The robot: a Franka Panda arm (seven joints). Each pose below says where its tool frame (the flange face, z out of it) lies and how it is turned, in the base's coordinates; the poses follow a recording.
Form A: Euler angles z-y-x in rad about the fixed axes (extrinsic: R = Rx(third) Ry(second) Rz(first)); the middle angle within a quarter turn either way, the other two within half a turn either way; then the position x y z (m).
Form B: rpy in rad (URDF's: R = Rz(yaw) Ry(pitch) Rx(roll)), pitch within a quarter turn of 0, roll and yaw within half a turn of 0; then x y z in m. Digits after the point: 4 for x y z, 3 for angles.
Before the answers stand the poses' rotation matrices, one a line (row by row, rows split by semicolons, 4 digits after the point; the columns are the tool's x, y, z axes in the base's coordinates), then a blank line. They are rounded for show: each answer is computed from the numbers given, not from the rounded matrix.
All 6 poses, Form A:
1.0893, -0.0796, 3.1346, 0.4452, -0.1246, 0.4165
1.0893, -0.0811, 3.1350, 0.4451, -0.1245, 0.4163
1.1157, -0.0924, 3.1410, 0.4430, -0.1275, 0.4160
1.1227, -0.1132, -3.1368, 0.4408, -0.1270, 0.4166
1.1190, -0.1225, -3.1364, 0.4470, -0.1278, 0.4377
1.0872, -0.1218, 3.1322, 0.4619, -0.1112, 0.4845
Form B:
0.4616 -0.8835 -0.0795; -0.8865 -0.4626 -0.0070; -0.0306 0.0737 -0.9968
0.4616 -0.8834 -0.0810; -0.8865 -0.4626 -0.0066; -0.0317 0.0749 -0.9967
0.4377 -0.8944 -0.0923; -0.8982 -0.4395 -0.0006; -0.0400 0.0831 -0.9957
0.4305 -0.8955 -0.1130; -0.9010 -0.4337 0.0048; -0.0533 0.0997 -0.9936
0.4333 -0.8929 -0.1222; -0.8994 -0.4371 0.0052; -0.0580 0.1077 -0.9925
0.4615 -0.8788 -0.1215; -0.8858 -0.4639 -0.0093; -0.0482 0.1119 -0.9925

3.068, 0.031, -1.091, 0.4452, -0.1246, 0.4165
3.067, 0.032, -1.091, 0.4451, -0.1245, 0.4163
3.058, 0.040, -1.117, 0.4430, -0.1275, 0.4160
3.042, 0.053, -1.125, 0.4408, -0.1270, 0.4166
3.034, 0.058, -1.122, 0.4470, -0.1278, 0.4377
3.029, 0.048, -1.090, 0.4619, -0.1112, 0.4845

